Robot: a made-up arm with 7 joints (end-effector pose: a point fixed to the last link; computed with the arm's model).
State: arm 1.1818 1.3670 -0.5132 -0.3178 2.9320 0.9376 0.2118
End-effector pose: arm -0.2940 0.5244 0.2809 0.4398 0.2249 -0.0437 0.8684
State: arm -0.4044 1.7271 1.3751 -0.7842 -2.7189 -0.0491 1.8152
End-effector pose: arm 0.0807 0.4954 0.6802 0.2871 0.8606 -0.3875 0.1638
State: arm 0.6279 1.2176 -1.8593 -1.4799 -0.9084 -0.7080 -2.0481
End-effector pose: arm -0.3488 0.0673 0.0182 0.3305 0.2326 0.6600 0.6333
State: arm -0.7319 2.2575 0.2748 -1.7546 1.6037 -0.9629 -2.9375
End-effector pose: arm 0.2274 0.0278 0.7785 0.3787 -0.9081 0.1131 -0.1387
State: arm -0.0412 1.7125 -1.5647 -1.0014 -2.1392 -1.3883 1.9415
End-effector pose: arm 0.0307 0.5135 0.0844 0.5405 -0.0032 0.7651 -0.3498
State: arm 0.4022 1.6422 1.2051 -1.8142 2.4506 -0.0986 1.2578
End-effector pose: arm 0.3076 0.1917 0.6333 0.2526 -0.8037 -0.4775 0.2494
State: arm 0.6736 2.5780 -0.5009 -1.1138 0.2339 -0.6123 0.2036
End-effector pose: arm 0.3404 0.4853 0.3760 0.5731 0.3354 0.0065 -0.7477
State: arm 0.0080 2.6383 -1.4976 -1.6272 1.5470 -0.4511 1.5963
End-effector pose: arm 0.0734 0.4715 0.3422 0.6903 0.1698 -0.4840 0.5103
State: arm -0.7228 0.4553 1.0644 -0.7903 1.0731 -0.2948 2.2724
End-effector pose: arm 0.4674 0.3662 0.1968 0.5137 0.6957 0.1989 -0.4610
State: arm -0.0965 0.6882 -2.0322 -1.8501 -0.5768 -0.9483 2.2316
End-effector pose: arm -0.1355 -0.1550 -0.0087 0.4880 -0.7390 0.4454 -0.1320
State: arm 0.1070 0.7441 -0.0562 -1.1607 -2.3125 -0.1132 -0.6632
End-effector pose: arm 0.3713 0.2469 -0.0471 0.1583 -0.4359 -0.2260 0.8567
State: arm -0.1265 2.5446 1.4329 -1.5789 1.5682 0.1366 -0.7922
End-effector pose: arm 0.0738 -0.1745 0.7998 0.1258 -0.4078 0.7837 0.4513
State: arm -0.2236 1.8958 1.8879 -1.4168 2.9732 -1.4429 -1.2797
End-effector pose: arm -0.1166 0.1997 0.8154 0.2922 0.2724 0.7303 -0.5542
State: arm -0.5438 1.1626 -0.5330 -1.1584 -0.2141 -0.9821 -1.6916
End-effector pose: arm 0.5471 0.2161 0.2210 0.3236 -0.6209 0.3325 0.6318
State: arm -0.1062 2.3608 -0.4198 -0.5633 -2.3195 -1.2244 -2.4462
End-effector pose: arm 0.2042 0.4901 0.6507 0.4125 0.6913 -0.2140 0.5533
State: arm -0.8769 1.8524 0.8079 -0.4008 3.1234 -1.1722 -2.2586
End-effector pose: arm 0.1248 0.5210 0.6651 0.2962 0.1273 -0.5099 0.7975
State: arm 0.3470 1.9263 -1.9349 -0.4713 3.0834 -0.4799 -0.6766
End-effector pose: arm -0.1021 0.5976 0.4314 0.5753 0.8152 -0.0615 0.0264
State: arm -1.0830 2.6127 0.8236 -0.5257 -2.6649 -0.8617 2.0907
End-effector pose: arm -0.2822 0.2418 0.8020 0.3623 0.7445 -0.4464 0.3394
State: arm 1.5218 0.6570 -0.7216 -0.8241 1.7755 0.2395 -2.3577
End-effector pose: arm -0.5522 0.0784 0.1064 0.7947 -0.3291 0.3260 -0.3923
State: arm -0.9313 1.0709 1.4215 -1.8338 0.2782 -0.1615 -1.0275
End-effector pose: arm -0.0219 0.3383 0.6300 0.1338 -0.7514 0.5430 -0.3502
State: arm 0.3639 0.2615 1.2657 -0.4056 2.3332 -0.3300 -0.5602
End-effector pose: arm -0.0972 0.2737 -0.2214 0.0040 -0.2710 0.2296 -0.9348
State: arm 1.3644 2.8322 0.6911 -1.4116 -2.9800 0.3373 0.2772
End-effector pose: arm 0.4805 0.1085 0.1032 0.8677 -0.2678 -0.1145 0.4029
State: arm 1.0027 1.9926 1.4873 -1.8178 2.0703 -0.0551 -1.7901
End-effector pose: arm 0.4237 0.1159 0.5342 0.2333 0.5039 -0.6523 -0.5159
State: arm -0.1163 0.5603 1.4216 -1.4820 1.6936 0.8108 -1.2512
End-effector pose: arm 0.1539 0.4989 0.2691 0.5179 0.1924 -0.8200 0.1494
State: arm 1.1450 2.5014 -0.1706 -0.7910 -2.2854 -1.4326 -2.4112
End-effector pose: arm 0.3112 0.5226 0.3217 0.4089 0.8840 0.1309 0.1848
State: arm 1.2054 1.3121 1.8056 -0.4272 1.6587 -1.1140 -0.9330
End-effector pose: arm -0.2008 0.5927 0.4376 0.0992 -0.8828 0.3306 -0.3186
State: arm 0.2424 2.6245 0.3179 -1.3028 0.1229 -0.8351 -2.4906
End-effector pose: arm 0.4794 0.1036 0.5999 0.7841 -0.4405 -0.2743 0.3403
